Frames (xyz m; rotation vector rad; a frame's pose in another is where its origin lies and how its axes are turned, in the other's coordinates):
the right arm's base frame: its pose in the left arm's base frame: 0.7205 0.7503 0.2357 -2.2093 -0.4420 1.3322
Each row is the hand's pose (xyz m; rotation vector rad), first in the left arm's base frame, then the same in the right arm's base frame.
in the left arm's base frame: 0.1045 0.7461 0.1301 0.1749 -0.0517 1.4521
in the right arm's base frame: -0.2120 0.0580 0.5851 1.7836 -1.1447 -0.5576
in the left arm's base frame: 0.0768 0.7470 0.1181 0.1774 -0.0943 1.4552
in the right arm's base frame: -0.2157 0.0640 0.6145 1.7557 -1.1599 -0.5936
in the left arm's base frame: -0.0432 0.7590 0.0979 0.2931 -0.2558 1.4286
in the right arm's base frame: -0.2506 0.0647 0.7316 1.7167 -1.2675 -0.7793
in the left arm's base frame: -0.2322 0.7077 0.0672 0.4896 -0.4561 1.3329
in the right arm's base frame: -0.3429 0.1221 0.8974 1.7004 -1.3993 -1.0655
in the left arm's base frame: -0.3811 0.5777 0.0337 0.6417 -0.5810 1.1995
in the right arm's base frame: -0.4556 0.2456 1.0081 1.7211 -1.4520 -1.3106
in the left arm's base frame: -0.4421 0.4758 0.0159 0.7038 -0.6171 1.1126
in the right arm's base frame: -0.5242 0.3381 1.0422 1.7543 -1.4436 -1.4271
